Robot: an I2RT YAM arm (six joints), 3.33 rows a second.
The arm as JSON. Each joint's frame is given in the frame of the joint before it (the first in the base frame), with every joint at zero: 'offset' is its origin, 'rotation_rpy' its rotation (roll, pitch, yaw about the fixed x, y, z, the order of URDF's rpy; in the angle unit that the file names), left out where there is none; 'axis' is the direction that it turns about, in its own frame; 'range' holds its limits. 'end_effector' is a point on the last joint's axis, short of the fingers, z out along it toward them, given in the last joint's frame.
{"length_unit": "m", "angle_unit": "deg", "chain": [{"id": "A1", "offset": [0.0, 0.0, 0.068], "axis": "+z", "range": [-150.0, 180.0]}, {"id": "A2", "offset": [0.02, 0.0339, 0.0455], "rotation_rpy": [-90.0, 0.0, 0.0], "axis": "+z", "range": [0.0, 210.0]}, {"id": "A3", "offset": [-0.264, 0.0, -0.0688], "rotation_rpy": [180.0, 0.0, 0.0], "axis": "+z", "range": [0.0, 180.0]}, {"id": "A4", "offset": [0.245, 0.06, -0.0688], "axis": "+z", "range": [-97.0, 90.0]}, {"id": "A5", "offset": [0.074, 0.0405, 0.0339], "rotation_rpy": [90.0, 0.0, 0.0], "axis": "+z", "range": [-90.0, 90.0]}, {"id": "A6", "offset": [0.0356, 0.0, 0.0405], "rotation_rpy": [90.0, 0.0, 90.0], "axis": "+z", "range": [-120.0, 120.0]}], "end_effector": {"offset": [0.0, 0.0, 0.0], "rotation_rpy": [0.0, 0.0, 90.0]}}
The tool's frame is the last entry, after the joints.
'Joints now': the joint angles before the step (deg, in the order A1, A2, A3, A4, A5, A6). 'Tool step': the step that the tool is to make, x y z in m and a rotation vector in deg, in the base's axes. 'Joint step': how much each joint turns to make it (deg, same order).
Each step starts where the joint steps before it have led.
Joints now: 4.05, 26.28, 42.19, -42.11, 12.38, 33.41
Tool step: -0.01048, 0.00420, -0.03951, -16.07, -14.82, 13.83
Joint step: 0.00, -15.28, -16.13, 17.71, -8.03, -20.64
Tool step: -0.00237, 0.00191, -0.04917, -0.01, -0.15, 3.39
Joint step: 0.00, -9.83, -10.99, 1.34, -3.34, -0.57
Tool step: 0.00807, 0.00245, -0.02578, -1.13, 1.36, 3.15
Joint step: 0.05, -0.98, -5.64, 3.21, -2.87, -1.55
